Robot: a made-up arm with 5 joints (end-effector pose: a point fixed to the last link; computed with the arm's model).
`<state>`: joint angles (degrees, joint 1 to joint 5).
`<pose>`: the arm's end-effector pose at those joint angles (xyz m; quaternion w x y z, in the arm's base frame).
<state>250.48 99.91 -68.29 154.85 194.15</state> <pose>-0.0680 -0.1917 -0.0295 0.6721 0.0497 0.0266 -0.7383</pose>
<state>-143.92 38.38 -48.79 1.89 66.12</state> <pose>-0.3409 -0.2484 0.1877 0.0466 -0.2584 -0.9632 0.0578</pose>
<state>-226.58 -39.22 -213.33 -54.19 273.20</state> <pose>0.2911 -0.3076 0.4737 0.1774 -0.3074 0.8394 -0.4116</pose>
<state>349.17 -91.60 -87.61 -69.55 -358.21</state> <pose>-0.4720 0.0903 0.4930 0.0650 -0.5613 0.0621 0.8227</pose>
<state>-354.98 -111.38 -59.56 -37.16 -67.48</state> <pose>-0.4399 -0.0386 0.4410 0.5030 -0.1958 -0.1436 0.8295</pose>
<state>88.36 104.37 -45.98 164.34 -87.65</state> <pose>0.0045 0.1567 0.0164 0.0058 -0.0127 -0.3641 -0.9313</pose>
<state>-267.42 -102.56 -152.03 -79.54 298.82</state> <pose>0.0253 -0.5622 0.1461 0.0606 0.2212 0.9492 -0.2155</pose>
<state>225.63 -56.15 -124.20 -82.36 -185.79</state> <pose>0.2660 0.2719 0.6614 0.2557 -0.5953 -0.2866 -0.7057</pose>
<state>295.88 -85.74 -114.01 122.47 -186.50</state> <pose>-0.1660 0.3421 0.5621 0.5096 0.3764 0.6844 -0.3609</pose>
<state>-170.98 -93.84 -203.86 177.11 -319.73</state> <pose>0.4850 0.0770 0.2113 0.7895 -0.1335 -0.4772 0.3622</pose>
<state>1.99 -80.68 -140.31 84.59 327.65</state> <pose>-0.5073 -0.0176 0.5845 0.2431 0.3548 0.1096 0.8961</pose>
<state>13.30 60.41 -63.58 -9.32 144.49</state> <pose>0.4524 0.1069 0.0670 0.1067 -0.4107 0.9052 -0.0210</pose>
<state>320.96 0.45 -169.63 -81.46 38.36</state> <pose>-0.0211 0.0171 0.7827 0.0048 -0.4512 0.3615 0.8159</pose>
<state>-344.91 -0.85 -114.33 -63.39 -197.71</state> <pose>0.1825 0.0492 0.7970 0.9997 -0.0035 0.0120 -0.0229</pose>
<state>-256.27 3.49 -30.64 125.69 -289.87</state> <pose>-0.0369 0.1511 0.3505 0.7567 0.6246 0.1886 -0.0406</pose>
